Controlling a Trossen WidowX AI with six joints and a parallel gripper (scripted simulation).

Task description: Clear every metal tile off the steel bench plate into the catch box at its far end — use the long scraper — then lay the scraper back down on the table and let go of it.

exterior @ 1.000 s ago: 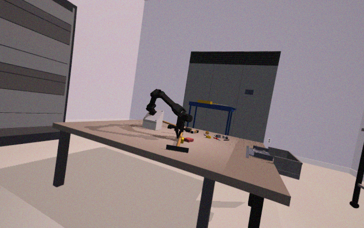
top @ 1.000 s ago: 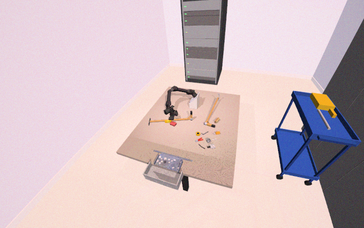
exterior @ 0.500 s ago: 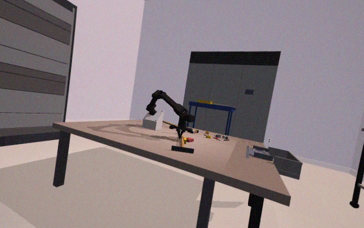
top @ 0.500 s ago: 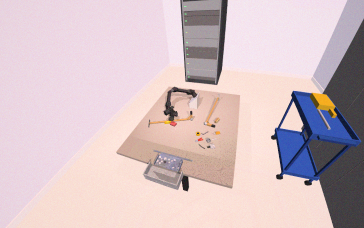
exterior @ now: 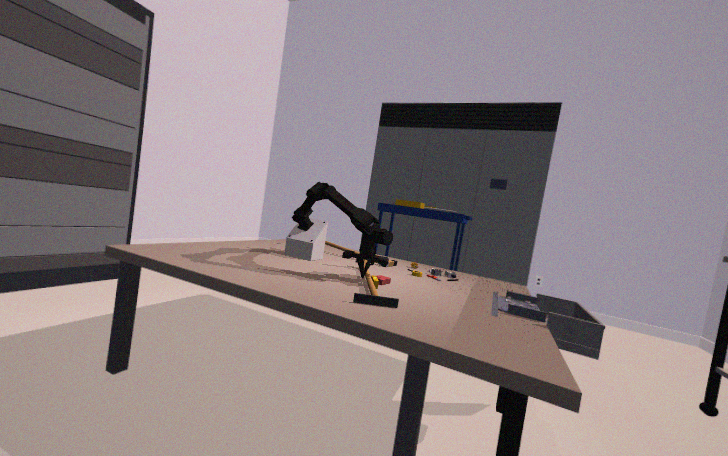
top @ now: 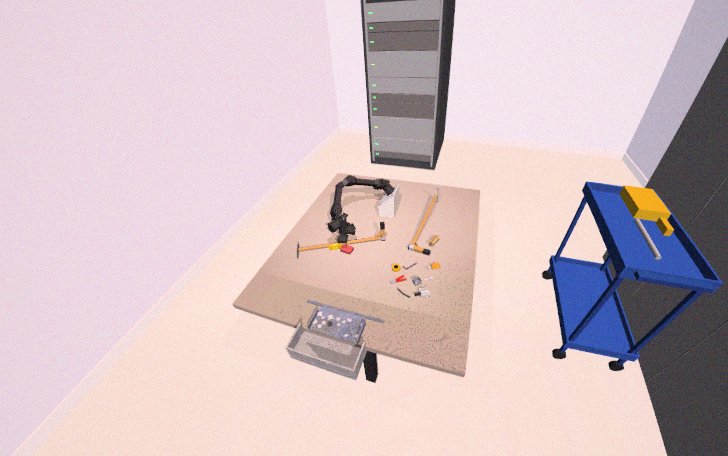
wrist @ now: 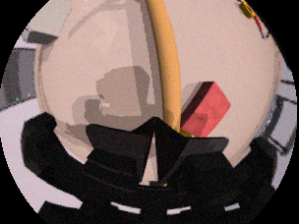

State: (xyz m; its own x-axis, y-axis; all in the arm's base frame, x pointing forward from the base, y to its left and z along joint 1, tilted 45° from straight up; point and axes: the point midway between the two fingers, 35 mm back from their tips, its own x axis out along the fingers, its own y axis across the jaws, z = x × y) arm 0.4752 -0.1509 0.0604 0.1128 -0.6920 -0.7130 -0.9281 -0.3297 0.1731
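Now: gripper tip 3 cm short of the long scraper, 1 cm to the left of it and 5 cm below it. Round my gripper tip: yellow tape roll: 9 cm ahead, 40 cm to the left; yellow block: 8 cm ahead, 3 cm to the right, 1 cm above; red block: 6 cm ahead, 5 cm to the left.
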